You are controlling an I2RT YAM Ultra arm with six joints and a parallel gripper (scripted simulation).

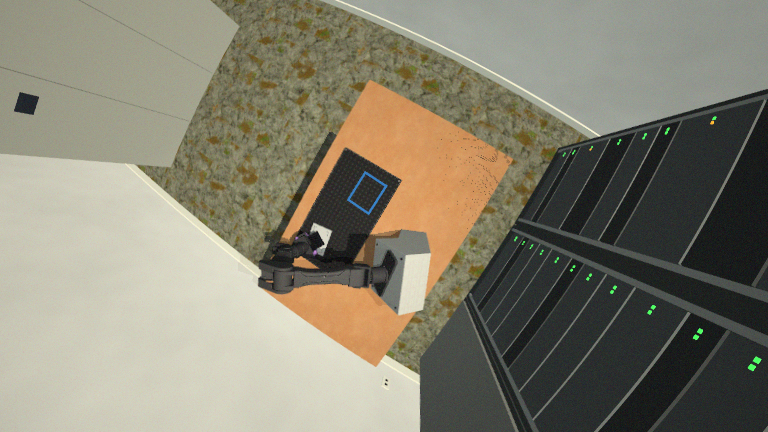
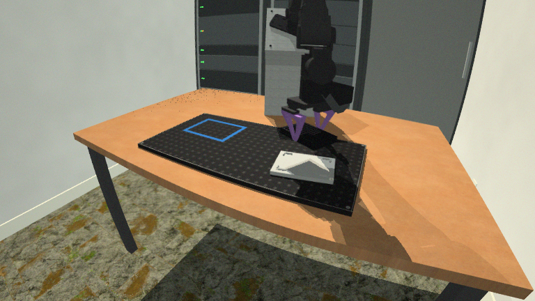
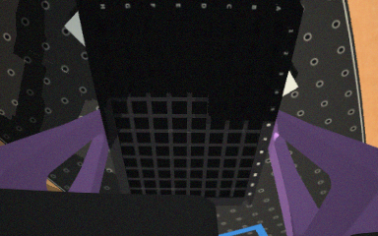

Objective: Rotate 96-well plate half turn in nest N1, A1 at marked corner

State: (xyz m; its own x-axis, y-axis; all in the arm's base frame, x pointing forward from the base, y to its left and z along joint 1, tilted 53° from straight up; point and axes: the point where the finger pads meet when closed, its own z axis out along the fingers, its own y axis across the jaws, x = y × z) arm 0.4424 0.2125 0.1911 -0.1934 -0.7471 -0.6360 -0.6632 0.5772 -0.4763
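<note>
The black 96-well plate is right at my hand. Round my hand: plate nest N1: 100 mm below; A1 mark: 20 mm ahead, 90 mm to the left, 90 mm below.
</note>
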